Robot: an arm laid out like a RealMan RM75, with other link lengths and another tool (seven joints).
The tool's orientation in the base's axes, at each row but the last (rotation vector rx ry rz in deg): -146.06, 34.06, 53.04; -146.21, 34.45, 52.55; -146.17, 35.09, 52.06; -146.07, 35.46, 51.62; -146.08, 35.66, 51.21; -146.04, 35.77, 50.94; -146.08, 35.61, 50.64; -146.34, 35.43, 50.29; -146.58, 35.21, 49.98; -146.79, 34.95, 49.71; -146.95, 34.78, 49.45; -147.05, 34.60, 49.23; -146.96, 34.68, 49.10
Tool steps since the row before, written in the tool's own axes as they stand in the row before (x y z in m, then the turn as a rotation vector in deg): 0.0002, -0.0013, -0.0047, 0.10, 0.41, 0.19; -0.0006, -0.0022, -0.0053, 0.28, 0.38, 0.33; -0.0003, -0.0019, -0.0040, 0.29, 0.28, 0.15; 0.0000, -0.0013, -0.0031, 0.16, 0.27, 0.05; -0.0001, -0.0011, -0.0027, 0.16, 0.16, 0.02; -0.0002, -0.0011, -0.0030, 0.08, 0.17, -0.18; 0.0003, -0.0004, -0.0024, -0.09, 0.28, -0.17; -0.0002, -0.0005, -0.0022, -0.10, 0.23, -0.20; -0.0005, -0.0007, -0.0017, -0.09, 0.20, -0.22; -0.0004, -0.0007, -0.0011, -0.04, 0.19, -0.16; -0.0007, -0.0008, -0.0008, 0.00, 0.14, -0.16; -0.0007, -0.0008, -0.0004, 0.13, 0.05, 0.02; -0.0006, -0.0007, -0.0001, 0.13, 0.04, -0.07
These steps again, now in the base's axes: 0.0032, -0.0011, 0.0035, -0.23, -0.28, -0.28; 0.0034, -0.0005, 0.0046, -0.16, -0.24, -0.50; 0.0028, -0.0002, 0.0035, -0.02, -0.24, -0.35; 0.0022, -0.0004, 0.0025, -0.05, -0.25, -0.19; 0.0018, -0.0003, 0.0023, 0.02, -0.17, -0.15; 0.0019, -0.0004, 0.0025, 0.06, -0.25, 0.05; 0.0016, -0.0009, 0.0016, -0.13, -0.29, 0.13; 0.0012, -0.0006, 0.0019, -0.09, -0.26, 0.17; 0.0008, -0.0001, 0.0017, -0.06, -0.25, 0.18; 0.0006, 0.0002, 0.0012, -0.05, -0.22, 0.11; 0.0003, 0.0005, 0.0012, 0.01, -0.19, 0.09; 0.0001, 0.0007, 0.0009, 0.06, -0.07, -0.11; 0.0000, 0.0007, 0.0006, 0.11, -0.10, -0.04
